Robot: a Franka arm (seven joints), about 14 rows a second.
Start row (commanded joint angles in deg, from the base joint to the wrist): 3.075 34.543 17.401 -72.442 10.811 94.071 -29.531
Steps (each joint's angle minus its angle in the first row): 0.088 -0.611 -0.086 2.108 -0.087 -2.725 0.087; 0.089 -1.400 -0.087 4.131 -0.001 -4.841 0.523; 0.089 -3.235 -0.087 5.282 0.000 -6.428 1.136; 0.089 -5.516 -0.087 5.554 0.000 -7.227 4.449; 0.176 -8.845 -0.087 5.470 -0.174 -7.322 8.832; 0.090 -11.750 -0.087 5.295 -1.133 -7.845 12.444; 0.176 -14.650 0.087 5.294 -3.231 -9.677 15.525; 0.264 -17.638 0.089 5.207 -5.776 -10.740 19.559
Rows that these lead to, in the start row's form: 3.163 33.932 17.315 -70.334 10.724 91.346 -29.444; 3.164 33.143 17.314 -68.311 10.810 89.230 -29.008; 3.164 31.308 17.314 -67.160 10.811 87.643 -28.395; 3.164 29.027 17.314 -66.888 10.811 86.844 -25.082; 3.251 25.698 17.314 -66.972 10.637 86.749 -20.699; 3.165 22.793 17.314 -67.147 9.678 86.226 -17.087; 3.251 19.893 17.488 -67.148 7.580 84.394 -14.006; 3.339 16.905 17.490 -67.235 5.035 83.331 -9.972
